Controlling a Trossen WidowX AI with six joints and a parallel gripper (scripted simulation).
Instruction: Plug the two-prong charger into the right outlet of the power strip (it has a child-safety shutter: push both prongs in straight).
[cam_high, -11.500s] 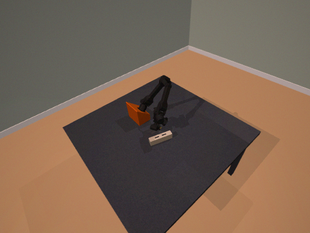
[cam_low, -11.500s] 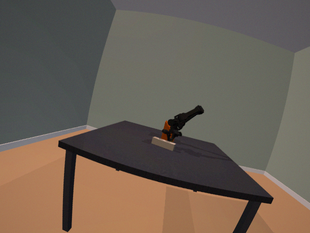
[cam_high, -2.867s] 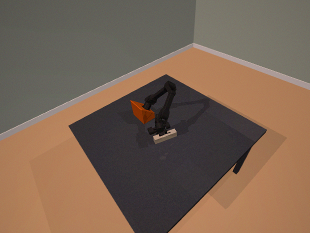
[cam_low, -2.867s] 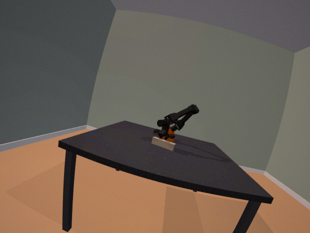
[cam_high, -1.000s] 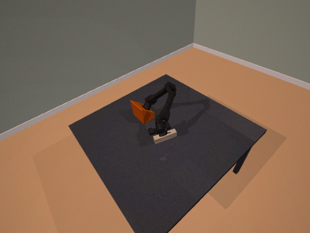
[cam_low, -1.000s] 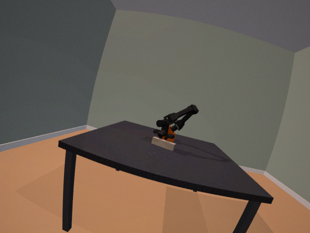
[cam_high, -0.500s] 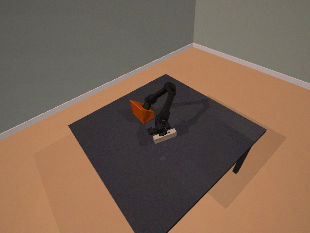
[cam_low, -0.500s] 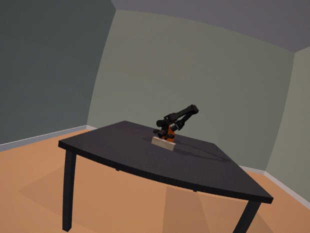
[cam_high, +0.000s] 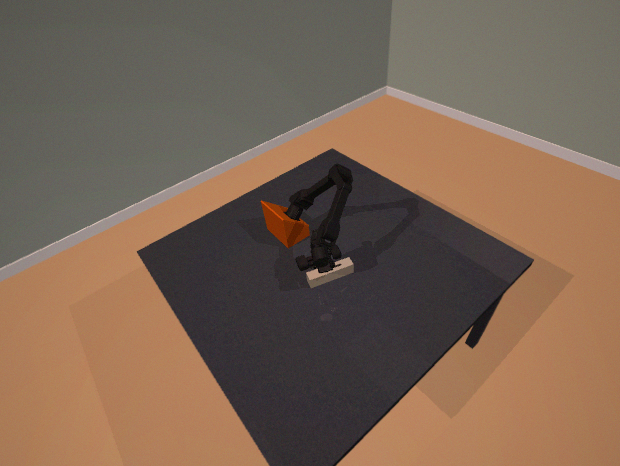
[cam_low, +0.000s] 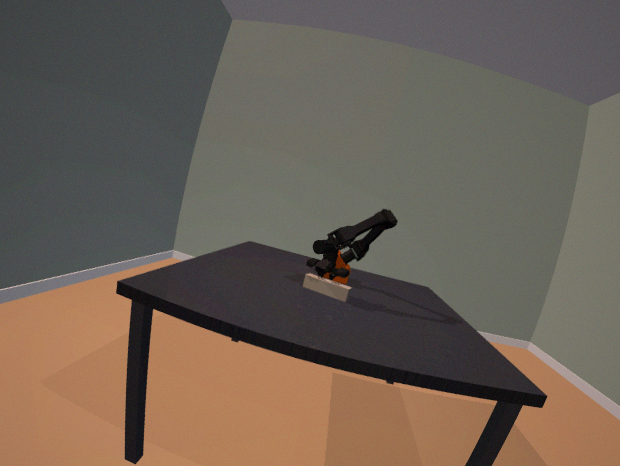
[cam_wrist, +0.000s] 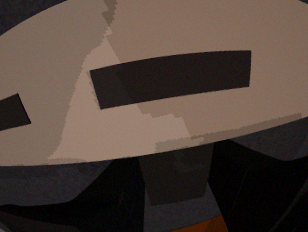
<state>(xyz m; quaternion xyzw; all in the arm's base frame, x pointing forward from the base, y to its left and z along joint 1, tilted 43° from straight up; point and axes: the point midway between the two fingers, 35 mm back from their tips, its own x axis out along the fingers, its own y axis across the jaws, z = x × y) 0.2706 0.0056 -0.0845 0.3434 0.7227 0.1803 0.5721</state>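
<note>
My gripper tip is now 2 cm short of the dark charger, 1 cm to the left of it and 1 cm below it.
</note>
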